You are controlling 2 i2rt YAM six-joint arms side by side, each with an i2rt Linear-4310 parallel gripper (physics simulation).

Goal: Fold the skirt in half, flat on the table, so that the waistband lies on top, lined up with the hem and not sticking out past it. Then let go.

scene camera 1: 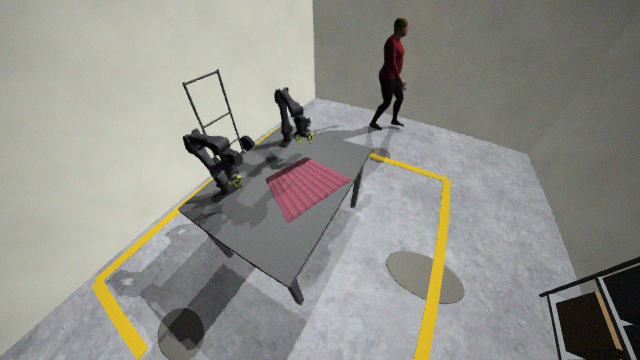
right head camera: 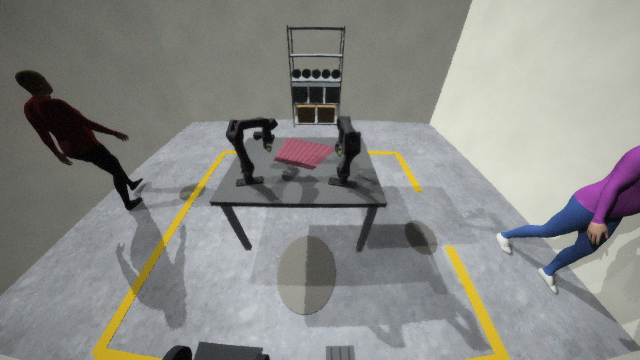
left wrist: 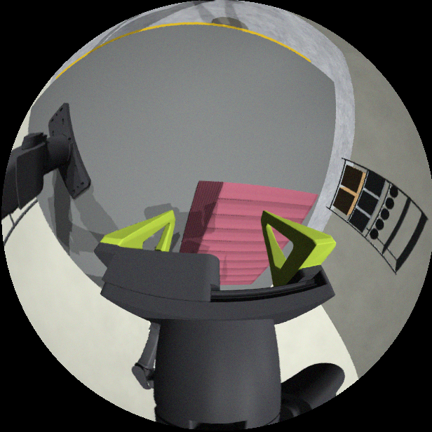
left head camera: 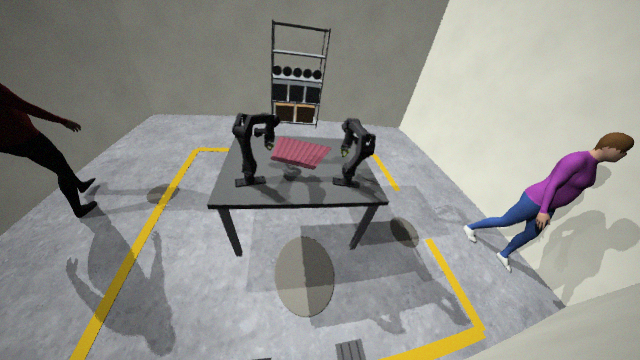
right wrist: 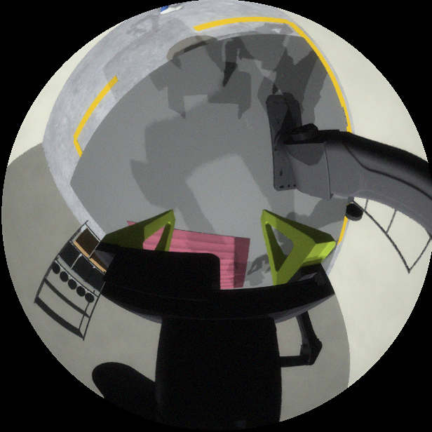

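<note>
A pink pleated skirt lies spread out flat on the grey table. Its darker waistband strip is on the side toward the arm bases; the wider hem is on the far side. My left gripper is open above the table, beside the skirt's left end in the head views. My right gripper is open and empty near the other end, apart from the skirt. Both wrist views show part of the skirt behind the fingers.
A shelf rack stands behind the table. A person in red and a person in purple are on the floor to the sides. A hand truck stands behind the arms in scene camera 1.
</note>
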